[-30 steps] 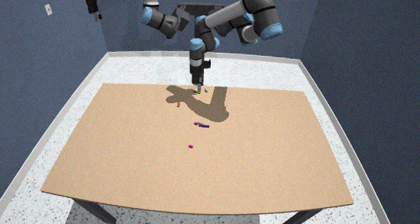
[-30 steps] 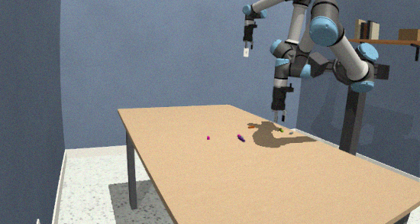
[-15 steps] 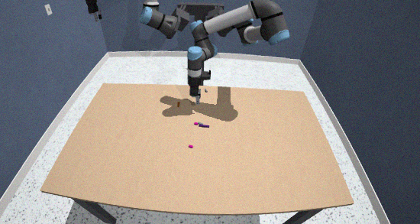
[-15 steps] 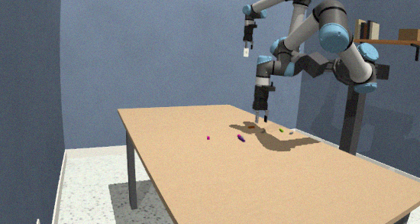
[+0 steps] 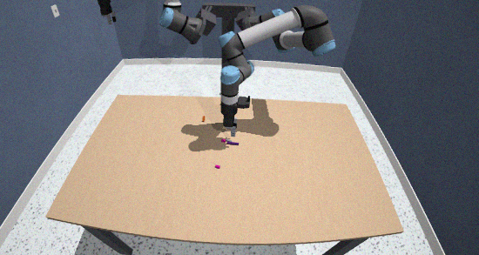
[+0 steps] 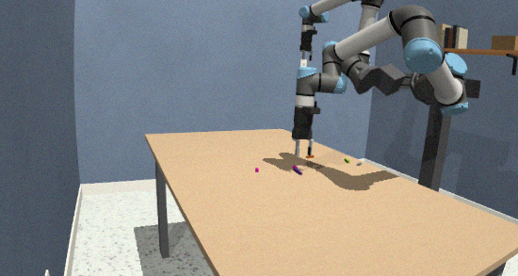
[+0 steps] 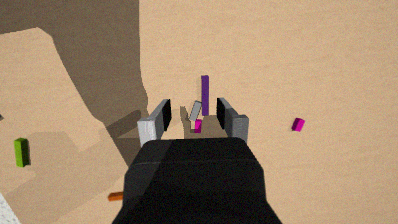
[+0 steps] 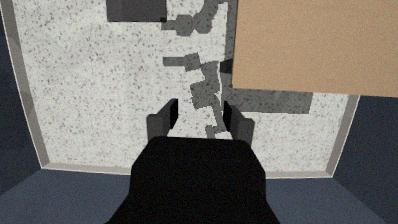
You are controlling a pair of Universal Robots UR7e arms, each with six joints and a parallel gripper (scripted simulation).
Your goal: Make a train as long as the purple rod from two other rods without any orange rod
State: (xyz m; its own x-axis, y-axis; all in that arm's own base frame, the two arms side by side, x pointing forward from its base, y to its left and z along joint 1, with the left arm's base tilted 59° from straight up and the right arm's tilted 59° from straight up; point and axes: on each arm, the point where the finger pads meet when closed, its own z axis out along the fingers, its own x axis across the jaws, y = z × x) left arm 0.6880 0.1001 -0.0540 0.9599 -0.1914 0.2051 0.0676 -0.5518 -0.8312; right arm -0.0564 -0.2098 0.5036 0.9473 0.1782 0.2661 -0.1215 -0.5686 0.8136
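Observation:
The purple rod lies 20 mm ahead of my left hand, 10 mm to the right of it and 80 mm below it. Round my left hand: lime rod: 300 mm behind, 80 mm below; orange rod: 190 mm behind, 140 mm to the right, 80 mm below.

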